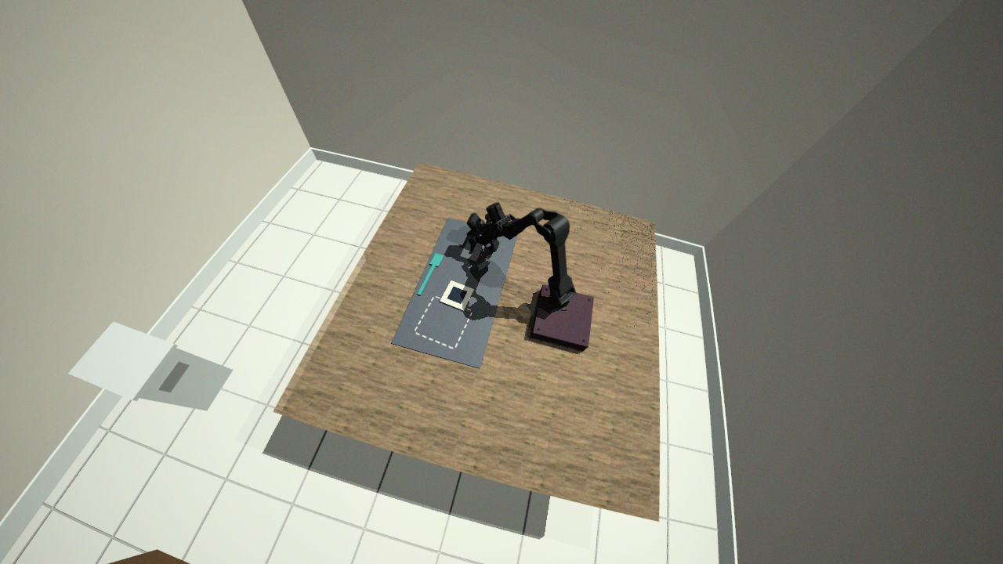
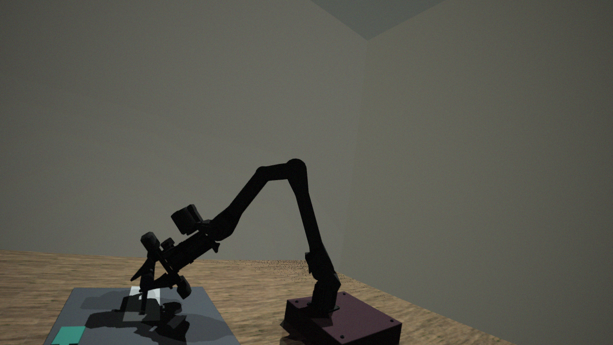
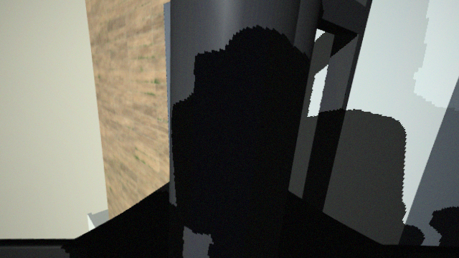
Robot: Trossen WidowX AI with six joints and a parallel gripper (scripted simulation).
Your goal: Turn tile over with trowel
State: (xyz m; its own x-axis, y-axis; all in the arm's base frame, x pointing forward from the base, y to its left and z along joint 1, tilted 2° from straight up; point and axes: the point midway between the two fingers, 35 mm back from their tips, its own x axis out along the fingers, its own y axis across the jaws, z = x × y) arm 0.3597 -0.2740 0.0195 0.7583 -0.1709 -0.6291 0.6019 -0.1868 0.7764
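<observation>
My gripper tip is 2 cm short of the cream tile, 27 cm to the right of it and 4 cm above it. Also, from my gripper tip: teal flat tool (14 cm ahead, 16 cm to the left, 5 cm below).
</observation>
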